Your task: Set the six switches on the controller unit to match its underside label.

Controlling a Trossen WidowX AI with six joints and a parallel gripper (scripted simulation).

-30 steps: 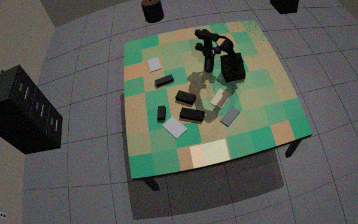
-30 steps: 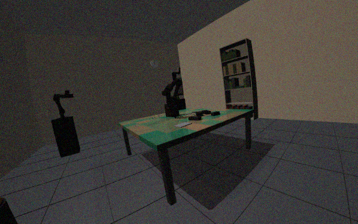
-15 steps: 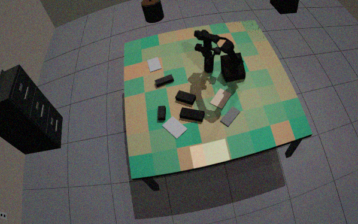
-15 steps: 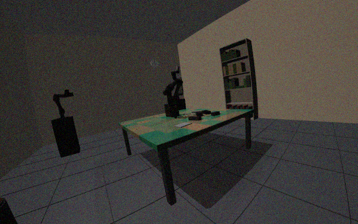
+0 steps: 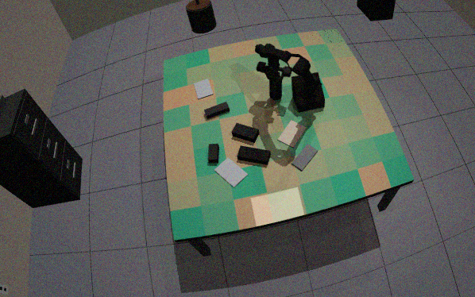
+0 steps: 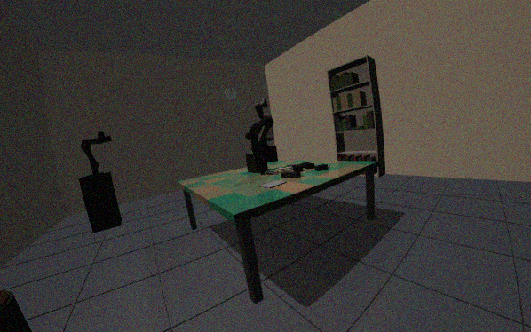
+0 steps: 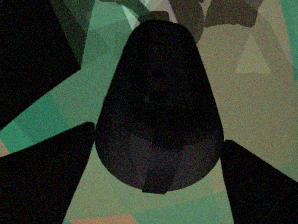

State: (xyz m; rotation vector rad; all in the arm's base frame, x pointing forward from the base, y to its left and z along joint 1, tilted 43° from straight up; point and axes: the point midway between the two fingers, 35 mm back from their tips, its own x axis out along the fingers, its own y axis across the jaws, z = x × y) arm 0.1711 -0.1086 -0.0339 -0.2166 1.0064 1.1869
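Right now my gripper tip is 24 cm short of the module, 22 cm to the right of it and 11 cm above it.
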